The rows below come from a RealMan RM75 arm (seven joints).
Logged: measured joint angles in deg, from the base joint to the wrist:
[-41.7, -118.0, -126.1, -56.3, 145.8, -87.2, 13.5]
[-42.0, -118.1, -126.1, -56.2, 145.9, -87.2, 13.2]
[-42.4, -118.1, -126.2, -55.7, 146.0, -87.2, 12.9]
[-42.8, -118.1, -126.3, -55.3, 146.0, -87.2, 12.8]
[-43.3, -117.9, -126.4, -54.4, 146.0, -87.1, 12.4]
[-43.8, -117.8, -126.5, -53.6, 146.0, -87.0, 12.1]
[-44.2, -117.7, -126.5, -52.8, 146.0, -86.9, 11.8]
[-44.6, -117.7, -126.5, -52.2, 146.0, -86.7, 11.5]
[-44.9, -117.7, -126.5, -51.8, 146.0, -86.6, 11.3]
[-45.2, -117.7, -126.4, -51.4, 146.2, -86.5, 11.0]
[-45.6, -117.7, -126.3, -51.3, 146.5, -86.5, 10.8]
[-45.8, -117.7, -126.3, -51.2, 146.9, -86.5, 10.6]
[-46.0, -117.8, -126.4, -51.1, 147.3, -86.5, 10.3]
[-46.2, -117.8, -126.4, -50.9, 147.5, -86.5, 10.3]
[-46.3, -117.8, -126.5, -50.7, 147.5, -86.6, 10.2]
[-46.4, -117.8, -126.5, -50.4, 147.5, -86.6, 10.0]
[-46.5, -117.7, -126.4, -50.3, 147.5, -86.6, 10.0]
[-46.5, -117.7, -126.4, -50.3, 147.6, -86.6, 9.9]
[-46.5, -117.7, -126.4, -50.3, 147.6, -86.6, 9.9]
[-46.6, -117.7, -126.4, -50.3, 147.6, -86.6, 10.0]
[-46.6, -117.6, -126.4, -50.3, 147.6, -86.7, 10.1]
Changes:
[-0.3, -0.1, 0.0, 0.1, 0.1, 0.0, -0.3]
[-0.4, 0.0, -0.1, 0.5, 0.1, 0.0, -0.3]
[-0.4, 0.0, -0.1, 0.4, 0.0, 0.0, -0.1]
[-0.5, 0.2, -0.1, 0.9, 0.0, 0.1, -0.4]
[-0.5, 0.1, -0.1, 0.8, 0.0, 0.1, -0.3]
[-0.4, 0.1, 0.0, 0.8, 0.0, 0.1, -0.3]
[-0.4, 0.0, 0.0, 0.6, 0.0, 0.2, -0.3]
[-0.3, 0.0, 0.0, 0.4, 0.0, 0.1, -0.2]
[-0.3, 0.0, 0.1, 0.4, 0.2, 0.1, -0.3]
[-0.4, 0.0, 0.1, 0.1, 0.3, 0.0, -0.2]
[-0.2, 0.0, 0.0, 0.1, 0.4, 0.0, -0.2]
[-0.2, -0.1, -0.1, 0.1, 0.4, 0.0, -0.3]
[-0.2, 0.0, 0.0, 0.2, 0.2, 0.0, 0.0]
[-0.1, 0.0, -0.1, 0.2, 0.0, -0.1, -0.1]
[-0.1, 0.0, 0.0, 0.3, 0.0, 0.0, -0.2]
[-0.1, 0.1, 0.1, 0.1, 0.0, 0.0, 0.0]
[0.0, 0.0, 0.0, 0.0, 0.1, 0.0, -0.1]
[0.0, 0.0, 0.0, 0.0, 0.0, 0.0, 0.0]
[-0.1, 0.0, 0.0, 0.0, 0.0, 0.0, 0.1]
[0.0, 0.1, 0.0, 0.0, 0.0, -0.1, 0.1]

